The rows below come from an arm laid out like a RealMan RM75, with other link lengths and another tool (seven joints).
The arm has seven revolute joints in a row. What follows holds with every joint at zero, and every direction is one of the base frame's. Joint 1 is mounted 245.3 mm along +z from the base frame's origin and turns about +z. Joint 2 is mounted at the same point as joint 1 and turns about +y. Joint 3 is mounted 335.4 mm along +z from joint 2 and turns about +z. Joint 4 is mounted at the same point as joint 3 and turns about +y. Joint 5 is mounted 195.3 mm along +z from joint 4 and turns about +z. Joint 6 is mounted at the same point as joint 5 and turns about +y. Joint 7 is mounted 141.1 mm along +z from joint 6 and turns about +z. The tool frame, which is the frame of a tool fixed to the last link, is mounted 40.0 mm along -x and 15.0 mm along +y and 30.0 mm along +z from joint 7; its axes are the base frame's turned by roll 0.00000, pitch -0.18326 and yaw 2.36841 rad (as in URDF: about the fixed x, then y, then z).
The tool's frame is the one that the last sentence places.
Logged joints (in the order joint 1, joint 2, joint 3, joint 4, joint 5, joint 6, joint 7), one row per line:
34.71 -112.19 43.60 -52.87 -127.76 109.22 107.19
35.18 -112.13 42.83 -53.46 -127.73 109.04 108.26
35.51 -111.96 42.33 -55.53 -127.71 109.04 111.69
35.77 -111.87 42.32 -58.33 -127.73 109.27 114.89
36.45 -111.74 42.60 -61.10 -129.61 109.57 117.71
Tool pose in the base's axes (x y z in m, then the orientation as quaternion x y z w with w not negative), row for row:
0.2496 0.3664 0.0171 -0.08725 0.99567 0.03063 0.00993
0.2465 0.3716 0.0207 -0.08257 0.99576 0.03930 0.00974
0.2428 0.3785 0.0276 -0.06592 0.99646 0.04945 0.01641
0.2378 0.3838 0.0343 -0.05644 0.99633 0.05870 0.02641
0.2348 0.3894 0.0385 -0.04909 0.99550 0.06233 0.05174
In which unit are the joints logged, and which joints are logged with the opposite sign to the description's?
The joints are logged in degrees. Opposite sign: joint 2, joint 3, joint 6.
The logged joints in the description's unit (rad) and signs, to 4 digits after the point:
0.6058 1.9581 -0.7610 -0.9228 -2.2298 -1.9062 1.8708
0.6140 1.9570 -0.7475 -0.9331 -2.2293 -1.9031 1.8895
0.6198 1.9541 -0.7388 -0.9692 -2.2290 -1.9031 1.9494
0.6243 1.9525 -0.7386 -1.0181 -2.2293 -1.9071 2.0052
0.6362 1.9502 -0.7435 -1.0664 -2.2621 -1.9124 2.0544

